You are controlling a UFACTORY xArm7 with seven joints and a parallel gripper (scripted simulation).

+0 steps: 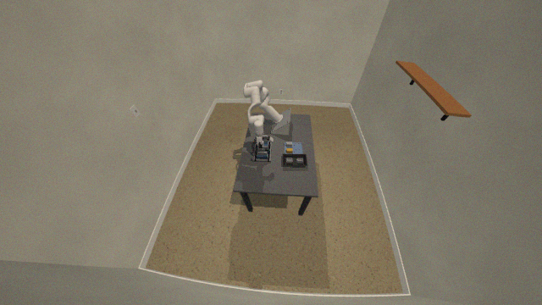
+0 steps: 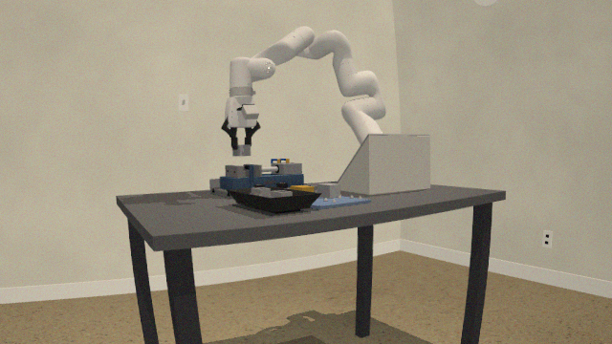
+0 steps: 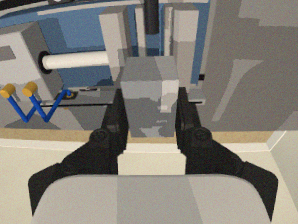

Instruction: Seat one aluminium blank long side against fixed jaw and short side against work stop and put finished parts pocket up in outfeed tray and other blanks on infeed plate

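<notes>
My hand is 80 mm above the black work stop rod and 50 mm to the right of it. Round my hand: grey aluminium blank (20 mm below); brass blank (290 mm to the left, 140 mm below, 30 mm behind); blue vise (130 mm below, 70 mm behind, 10 mm to the left).
</notes>
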